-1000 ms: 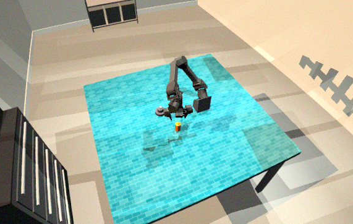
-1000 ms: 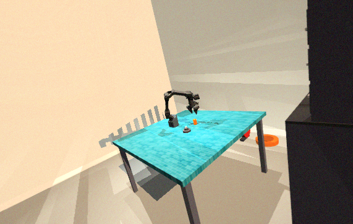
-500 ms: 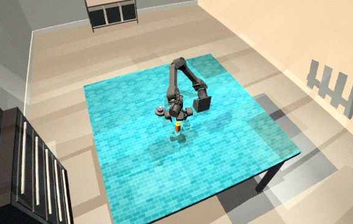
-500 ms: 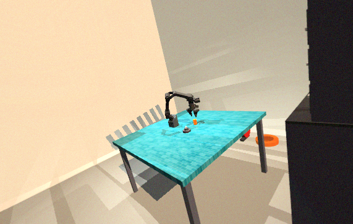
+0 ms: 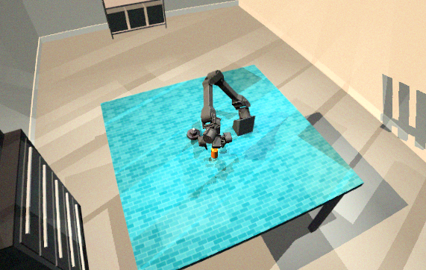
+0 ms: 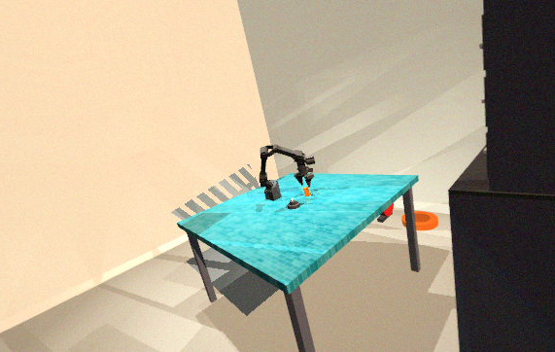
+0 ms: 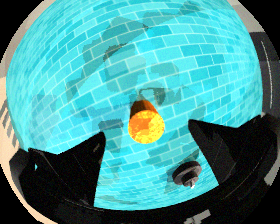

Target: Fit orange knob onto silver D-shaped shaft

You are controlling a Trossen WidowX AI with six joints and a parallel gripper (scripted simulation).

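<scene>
My gripper tip is 3 cm above the orange knob. The rest, counted from my gripper tip: round pedestal (3 cm ahead, 21 cm to the right, 4 cm below).
</scene>
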